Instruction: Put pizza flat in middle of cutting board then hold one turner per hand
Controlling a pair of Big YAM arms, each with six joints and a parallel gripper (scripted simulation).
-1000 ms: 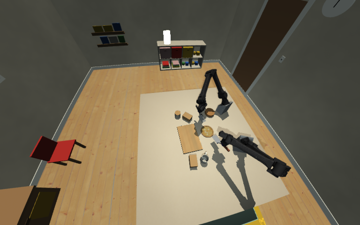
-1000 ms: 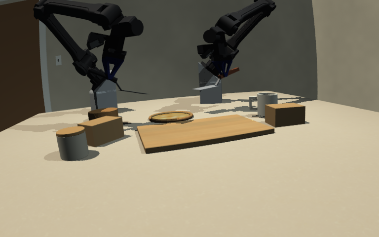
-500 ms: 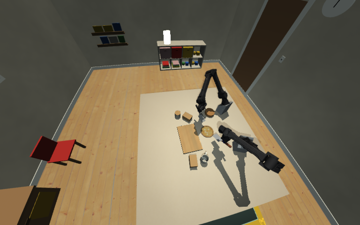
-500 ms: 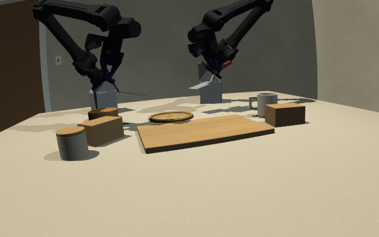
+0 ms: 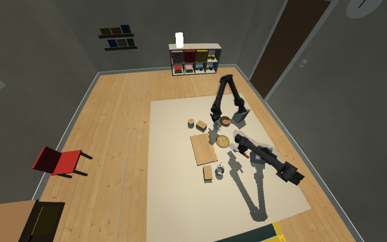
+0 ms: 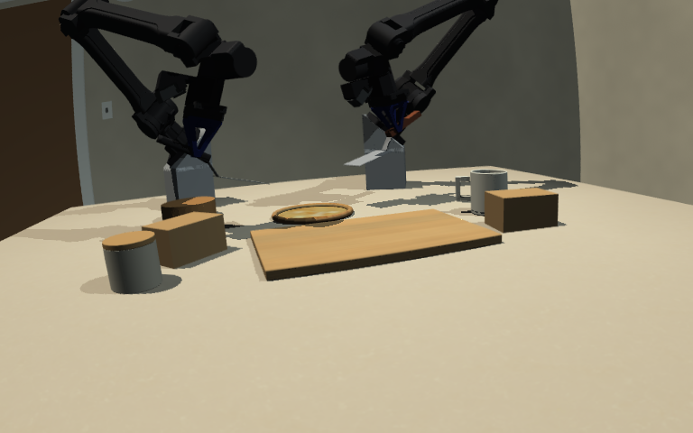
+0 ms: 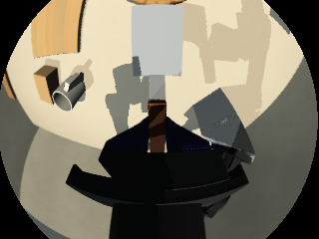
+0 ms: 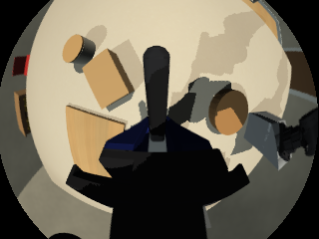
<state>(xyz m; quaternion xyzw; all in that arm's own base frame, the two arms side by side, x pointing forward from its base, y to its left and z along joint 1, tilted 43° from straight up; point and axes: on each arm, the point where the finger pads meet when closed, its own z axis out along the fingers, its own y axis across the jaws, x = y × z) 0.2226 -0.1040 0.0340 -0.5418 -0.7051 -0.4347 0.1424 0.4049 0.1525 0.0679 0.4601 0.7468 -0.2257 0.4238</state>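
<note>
The pizza is 9 cm ahead of my left hand, 23 cm to the right of it and 17 cm below it. Round my left hand: cutting board 35 cm ahead, 17 cm to the right, 17 cm below; black-handled turner 18 cm ahead, 44 cm to the right, 3 cm below; brown-handled turner 1 cm ahead, 3 cm to the right, 3 cm below.
</note>
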